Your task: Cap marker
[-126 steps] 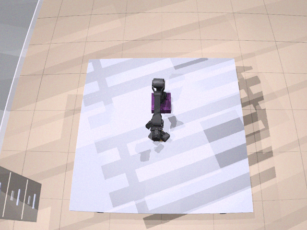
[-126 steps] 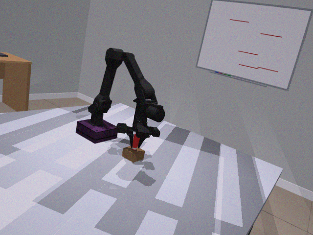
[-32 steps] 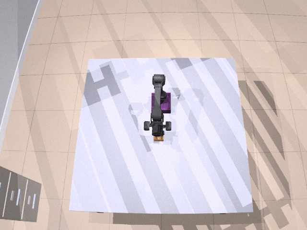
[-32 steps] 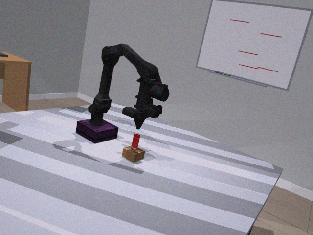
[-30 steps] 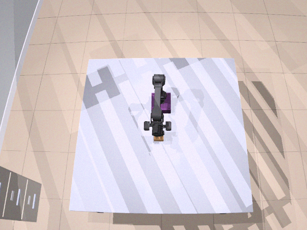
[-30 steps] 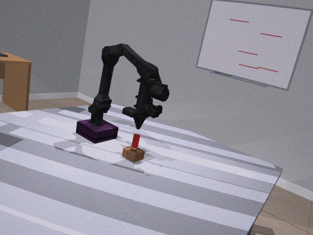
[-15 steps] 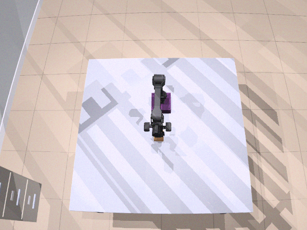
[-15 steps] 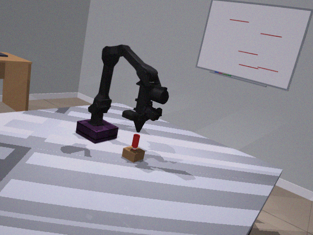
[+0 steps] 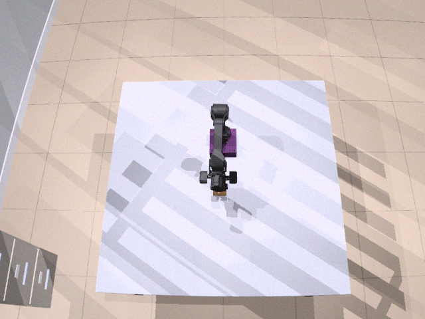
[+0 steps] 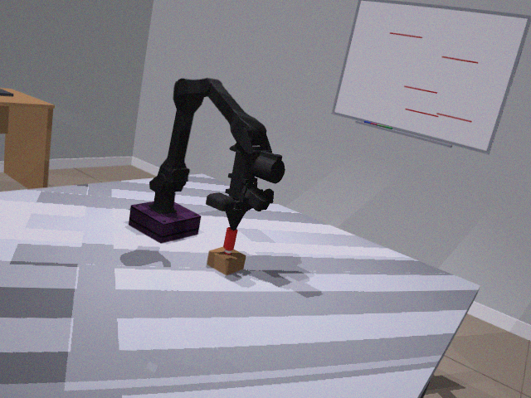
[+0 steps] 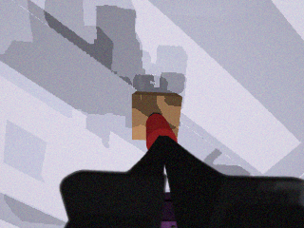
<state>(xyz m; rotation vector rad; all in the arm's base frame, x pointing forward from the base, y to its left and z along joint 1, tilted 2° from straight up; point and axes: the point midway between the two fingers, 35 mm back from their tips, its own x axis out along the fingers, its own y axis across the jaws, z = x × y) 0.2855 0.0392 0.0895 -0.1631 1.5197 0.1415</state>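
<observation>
My gripper tip is now 1 cm past the red cap and 3 cm above it. The rest, counted from my gripper tip: tan holder block 1 cm behind, 9 cm below.
</observation>
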